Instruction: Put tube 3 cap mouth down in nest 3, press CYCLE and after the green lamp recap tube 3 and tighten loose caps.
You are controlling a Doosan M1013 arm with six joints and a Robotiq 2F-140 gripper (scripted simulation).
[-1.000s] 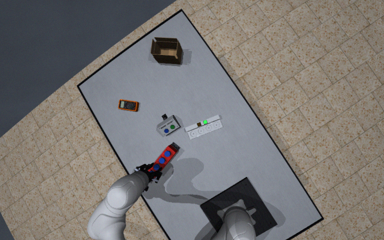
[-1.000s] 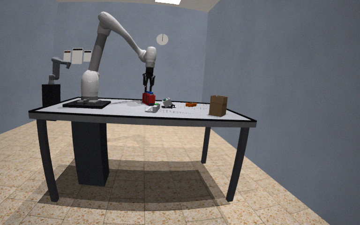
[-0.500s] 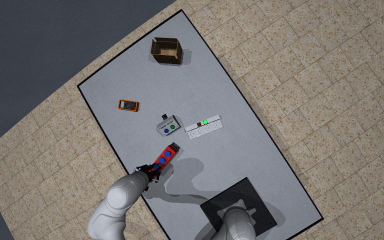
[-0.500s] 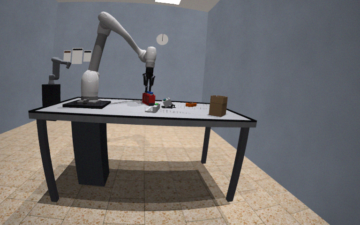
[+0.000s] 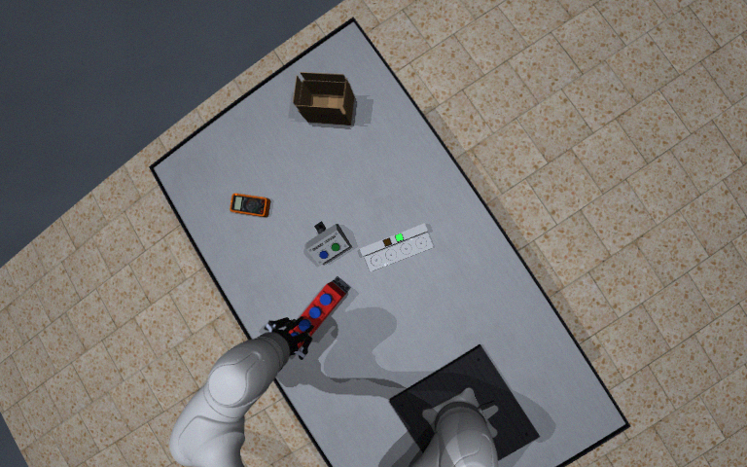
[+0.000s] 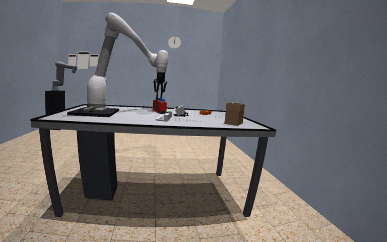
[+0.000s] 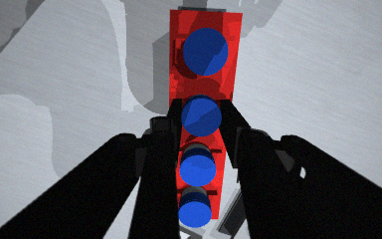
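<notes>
Right now the blue cap is 50 mm to the right of my hand, 30 mm below it and 20 mm ahead of it. Round my hand: key housing (180 mm ahead, 170 mm to the right, 90 mm below); green ready key (190 mm to the right, 160 mm ahead, 70 mm below); blue cycle key (160 mm ahead, 150 mm to the right, 70 mm below).
</notes>
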